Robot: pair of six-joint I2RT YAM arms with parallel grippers.
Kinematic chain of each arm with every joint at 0, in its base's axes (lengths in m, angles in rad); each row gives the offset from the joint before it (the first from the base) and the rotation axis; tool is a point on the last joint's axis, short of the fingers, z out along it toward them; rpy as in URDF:
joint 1: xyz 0 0 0.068 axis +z
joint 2: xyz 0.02 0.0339 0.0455 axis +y
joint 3: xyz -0.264 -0.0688 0 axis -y
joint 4: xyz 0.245 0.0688 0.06 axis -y
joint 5: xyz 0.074 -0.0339 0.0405 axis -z
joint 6: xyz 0.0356 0 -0.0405 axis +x
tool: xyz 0 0 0 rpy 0 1.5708 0
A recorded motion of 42 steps. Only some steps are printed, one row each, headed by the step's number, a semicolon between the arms.
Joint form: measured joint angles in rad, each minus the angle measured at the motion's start. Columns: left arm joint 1, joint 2, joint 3, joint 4, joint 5, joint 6; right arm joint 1, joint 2, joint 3, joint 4, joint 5, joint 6.
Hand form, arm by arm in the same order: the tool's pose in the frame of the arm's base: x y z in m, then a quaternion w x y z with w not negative. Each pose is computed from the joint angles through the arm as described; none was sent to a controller.
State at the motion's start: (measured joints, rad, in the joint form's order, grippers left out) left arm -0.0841 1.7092 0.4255 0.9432 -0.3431 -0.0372; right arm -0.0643 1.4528 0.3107 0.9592 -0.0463 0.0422
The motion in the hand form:
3: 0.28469 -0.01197 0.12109 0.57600 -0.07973 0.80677 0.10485; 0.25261 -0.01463 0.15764 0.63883 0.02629 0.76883 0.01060
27: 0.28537 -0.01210 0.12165 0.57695 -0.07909 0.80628 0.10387; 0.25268 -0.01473 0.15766 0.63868 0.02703 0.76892 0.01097
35: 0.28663 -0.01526 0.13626 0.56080 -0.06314 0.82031 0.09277; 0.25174 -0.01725 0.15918 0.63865 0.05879 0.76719 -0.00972
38: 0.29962 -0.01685 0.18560 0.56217 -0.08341 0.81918 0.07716; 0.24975 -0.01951 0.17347 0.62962 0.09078 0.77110 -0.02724
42: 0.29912 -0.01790 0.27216 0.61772 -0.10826 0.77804 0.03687; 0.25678 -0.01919 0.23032 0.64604 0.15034 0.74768 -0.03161
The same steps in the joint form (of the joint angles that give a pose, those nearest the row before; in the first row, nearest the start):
3: 0.0000 0.0000 0.0000 0.0000 -0.0004 0.0000; 0.0000 0.0000 0.0000 -0.0019 0.0004 0.0000
27: 0.0000 0.0000 0.0027 -0.0004 0.0019 0.0004; -0.0004 0.0000 0.0004 -0.0026 0.0004 0.0015
35: -0.0069 -0.0855 0.0374 -0.1629 0.0336 0.0030; -0.0004 -0.0122 0.0004 -0.0148 0.0729 0.0240
38: -0.0080 -0.2239 0.1797 -0.4460 0.0355 -0.0492; -0.0004 -0.1049 0.0309 -0.1610 0.1400 0.0515
42: -0.0088 -0.3979 0.3639 -0.6676 0.0606 -0.1114; 0.0168 -0.2567 0.1907 -0.4318 0.2434 0.1404

